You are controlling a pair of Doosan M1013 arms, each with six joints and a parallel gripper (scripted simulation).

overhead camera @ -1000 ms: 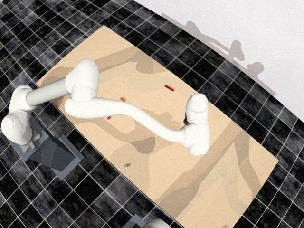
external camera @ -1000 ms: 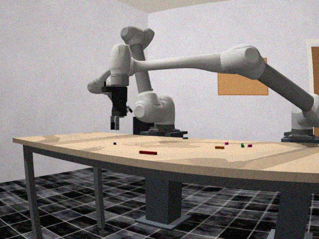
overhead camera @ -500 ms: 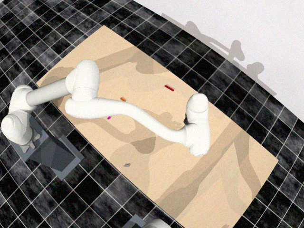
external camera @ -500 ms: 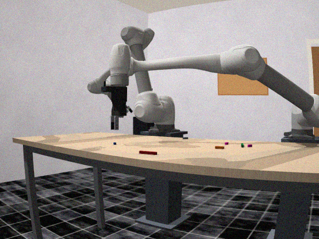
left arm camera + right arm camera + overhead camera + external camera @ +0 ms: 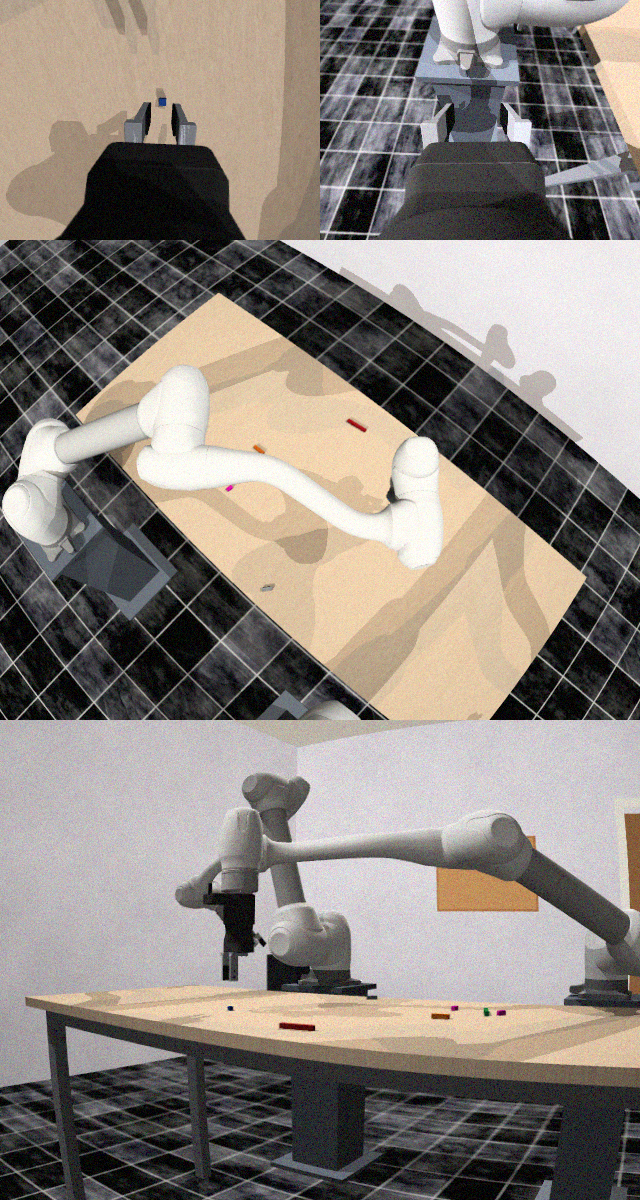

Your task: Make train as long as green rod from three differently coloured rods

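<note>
Now: left hand 80 mm above the blue rod. Also, from my left hand: orange rod 160 mm behind, 460 mm to the left, 80 mm below; grey rod 450 mm behind, 110 mm to the left, 80 mm below; red rod 120 mm ahead, 300 mm to the left, 80 mm below.
</note>
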